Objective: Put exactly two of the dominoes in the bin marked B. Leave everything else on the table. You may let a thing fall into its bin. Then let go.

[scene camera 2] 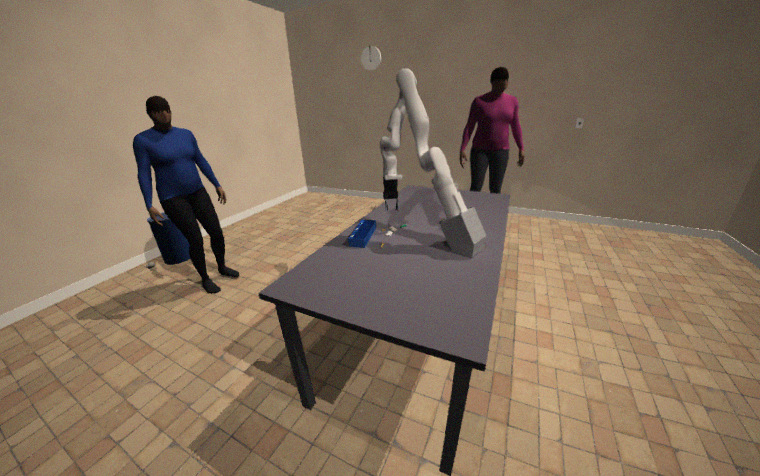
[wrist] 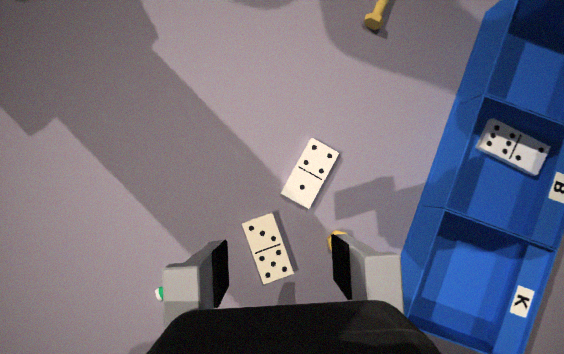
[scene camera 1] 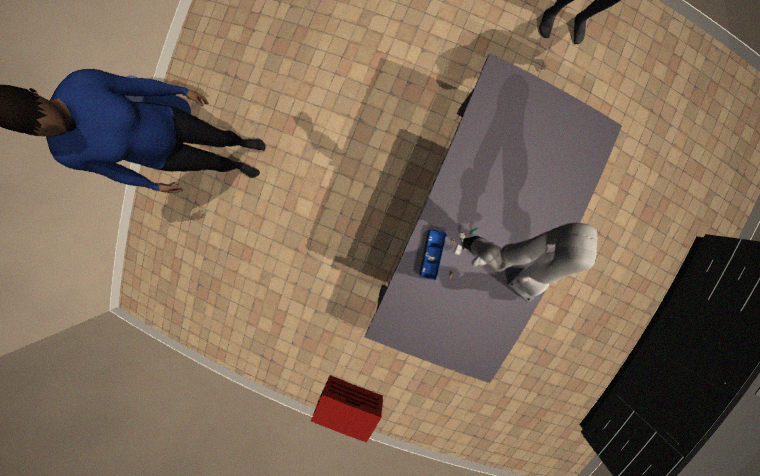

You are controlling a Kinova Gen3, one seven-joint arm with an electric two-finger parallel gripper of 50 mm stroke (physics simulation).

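Frame: origin at the arm's base, x left, y down, z back, level; millimetres.
Seen in the pictures: gripper, fingertip midpoint: (scene camera 2: 391, 210) (wrist: 280, 260); arm's base at its link origin: (scene camera 2: 456, 214).
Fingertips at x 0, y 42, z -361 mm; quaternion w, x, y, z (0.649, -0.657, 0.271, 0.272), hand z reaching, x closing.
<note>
Offsets run from my fingertips to a thing's top centre. "spot": to the spot under its first point.
Bin B @[dx +146, dy +74, dz -94 mm] (wrist: 480, 187) is the middle compartment of the blue bin block @[spot: dx +192, dy +111, dz -90 mm] (scene camera 2: 358, 238). A white domino @[dx +173, dy +106, dz -93 mm] (wrist: 513, 147) lies inside it, against the divider side. A second white domino @[dx +52, dy +113, dz +12 mm] (wrist: 310, 173) (scene camera 1: 458, 250) (scene camera 2: 389, 233) lies on the table. A cream domino @[dx -14, dy +113, dz -3 mm] (wrist: 268, 248) lies on the table close to it, apart from it. My gripper (wrist: 280, 260) (scene camera 2: 391, 208) is open and empty. It hangs above the table, with the cream domino showing between its fingers in the wrist view, lower than the fingertips. The fingertips are hidden in scene camera 1.
A yellow nut (wrist: 334, 240) lies partly hidden behind the right finger. A yellow bolt @[dx +190, dy +107, dz +59 mm] (wrist: 374, 19) (scene camera 1: 450, 274) (scene camera 2: 382, 245) lies farther off. A green object @[dx -78, dy +110, dz +28 mm] (wrist: 159, 293) (scene camera 1: 473, 230) (scene camera 2: 403, 225) lies beyond the left finger. Bin K @[spot: dx +70, dy +113, dz -135 mm] (wrist: 465, 280) adjoins bin B. Two people stand away from the table.
</note>
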